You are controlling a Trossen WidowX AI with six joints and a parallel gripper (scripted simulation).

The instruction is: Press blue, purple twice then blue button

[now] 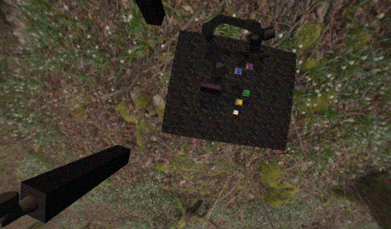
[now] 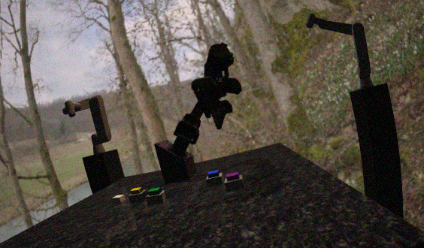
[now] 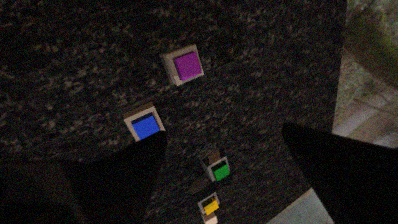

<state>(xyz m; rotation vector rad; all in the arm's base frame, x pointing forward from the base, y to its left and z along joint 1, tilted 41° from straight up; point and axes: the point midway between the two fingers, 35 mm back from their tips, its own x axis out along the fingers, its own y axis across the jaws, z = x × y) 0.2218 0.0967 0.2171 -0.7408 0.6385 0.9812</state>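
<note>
Now: the blue button 150 mm below my gripper tip, 50 mm to the right of it and 50 mm behind it. Round my gripper tip: yellow button 300 mm to the right, 150 mm below, 10 mm ahead; then purple button 150 mm below, 40 mm ahead, 20 mm to the left; then green button 210 mm to the right, 150 mm below, 60 mm ahead.
</note>
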